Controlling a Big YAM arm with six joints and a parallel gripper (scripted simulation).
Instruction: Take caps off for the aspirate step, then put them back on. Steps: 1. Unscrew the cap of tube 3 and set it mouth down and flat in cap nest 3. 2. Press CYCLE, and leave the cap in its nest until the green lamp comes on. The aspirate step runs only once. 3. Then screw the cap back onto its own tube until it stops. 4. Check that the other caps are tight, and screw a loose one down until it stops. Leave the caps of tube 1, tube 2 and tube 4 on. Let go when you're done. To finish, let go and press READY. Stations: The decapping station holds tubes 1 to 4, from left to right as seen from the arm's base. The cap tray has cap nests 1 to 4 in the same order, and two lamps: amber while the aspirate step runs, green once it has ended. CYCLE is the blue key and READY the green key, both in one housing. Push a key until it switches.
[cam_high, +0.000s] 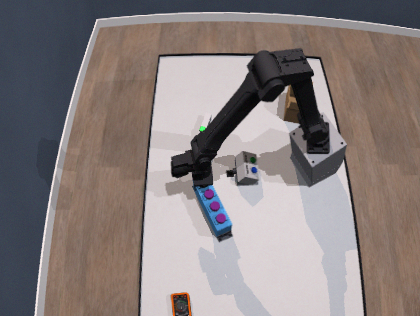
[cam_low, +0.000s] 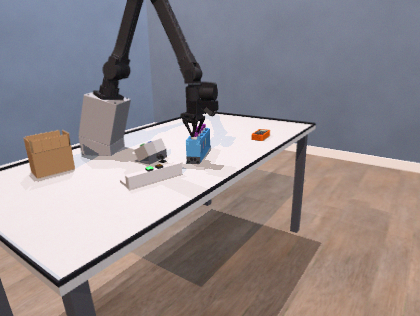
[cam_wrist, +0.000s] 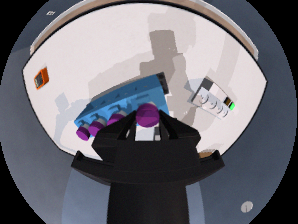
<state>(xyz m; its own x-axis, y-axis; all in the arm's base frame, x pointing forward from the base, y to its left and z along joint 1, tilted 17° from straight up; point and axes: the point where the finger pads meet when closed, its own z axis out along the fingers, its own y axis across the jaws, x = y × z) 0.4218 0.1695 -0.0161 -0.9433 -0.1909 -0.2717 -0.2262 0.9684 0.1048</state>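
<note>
The green key is 180 mm behind my hand, 150 mm to the right of it and 50 mm below it. Also, from my hand: cardboard box (360 mm behind, 480 mm to the right, 50 mm below); grey key housing (160 mm behind, 120 mm to the right, 60 mm below); blue key (190 mm behind, 100 mm to the right, 50 mm below).
</note>
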